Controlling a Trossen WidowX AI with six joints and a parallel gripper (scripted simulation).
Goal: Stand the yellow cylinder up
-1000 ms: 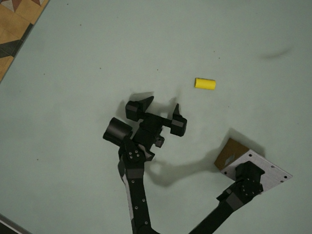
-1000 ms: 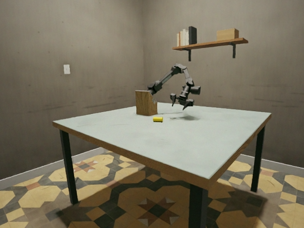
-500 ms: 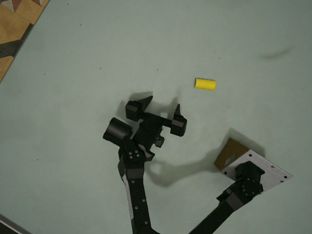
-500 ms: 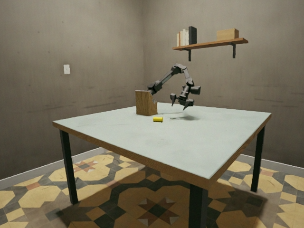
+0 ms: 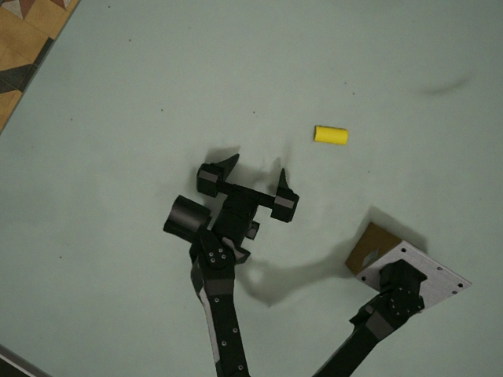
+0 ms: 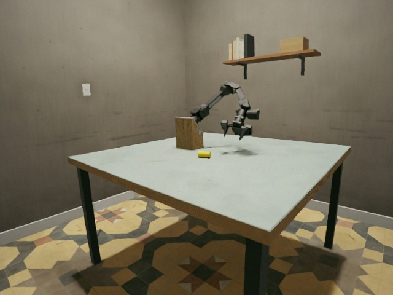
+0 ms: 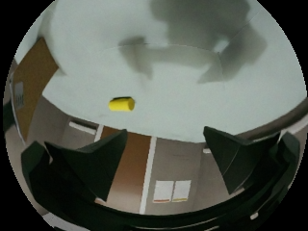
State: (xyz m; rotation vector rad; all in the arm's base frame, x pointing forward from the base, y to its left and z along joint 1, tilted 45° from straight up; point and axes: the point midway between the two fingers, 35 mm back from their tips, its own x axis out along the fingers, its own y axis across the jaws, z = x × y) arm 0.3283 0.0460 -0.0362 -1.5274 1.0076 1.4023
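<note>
Now: hand 160 mm to the left of the yellow tall cylinder, 110 mm above it and 90 mm past it.
</note>
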